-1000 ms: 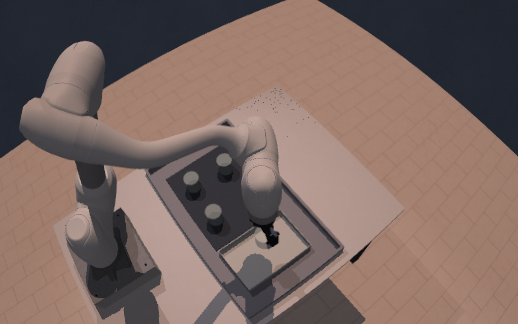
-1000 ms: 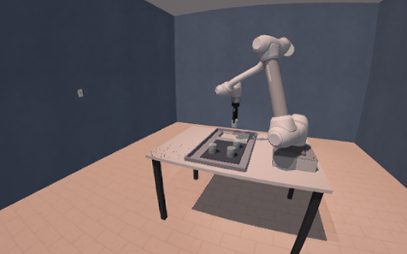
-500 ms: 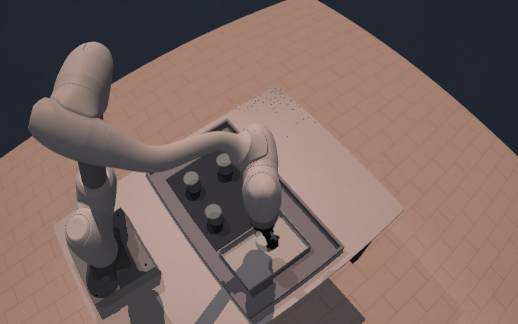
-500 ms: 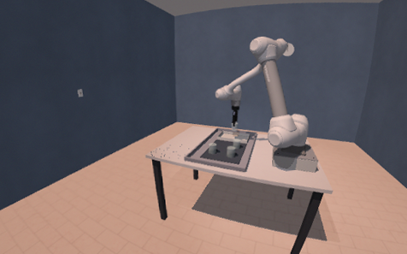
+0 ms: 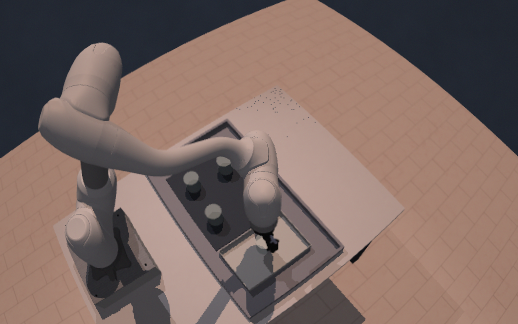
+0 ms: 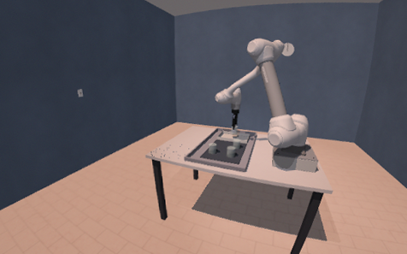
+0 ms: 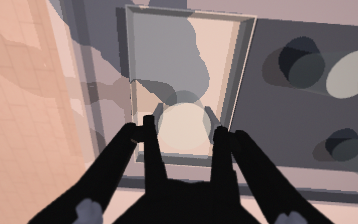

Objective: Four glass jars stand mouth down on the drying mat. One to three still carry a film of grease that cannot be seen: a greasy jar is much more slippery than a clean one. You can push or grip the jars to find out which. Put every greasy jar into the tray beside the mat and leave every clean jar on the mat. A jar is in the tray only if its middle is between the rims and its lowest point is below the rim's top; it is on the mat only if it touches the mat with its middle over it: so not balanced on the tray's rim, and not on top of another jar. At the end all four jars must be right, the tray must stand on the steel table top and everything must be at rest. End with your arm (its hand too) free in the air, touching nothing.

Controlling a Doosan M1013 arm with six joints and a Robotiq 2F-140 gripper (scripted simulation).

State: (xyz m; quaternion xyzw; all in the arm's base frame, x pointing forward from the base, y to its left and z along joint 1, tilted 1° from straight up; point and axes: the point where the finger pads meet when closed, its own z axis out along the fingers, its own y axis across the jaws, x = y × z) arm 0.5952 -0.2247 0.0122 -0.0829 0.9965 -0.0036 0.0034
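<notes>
Now: hand 90 mm above the tray. Round my hand: dark drying mat (50 mm behind, 320 mm to the left, 100 mm below).
</notes>
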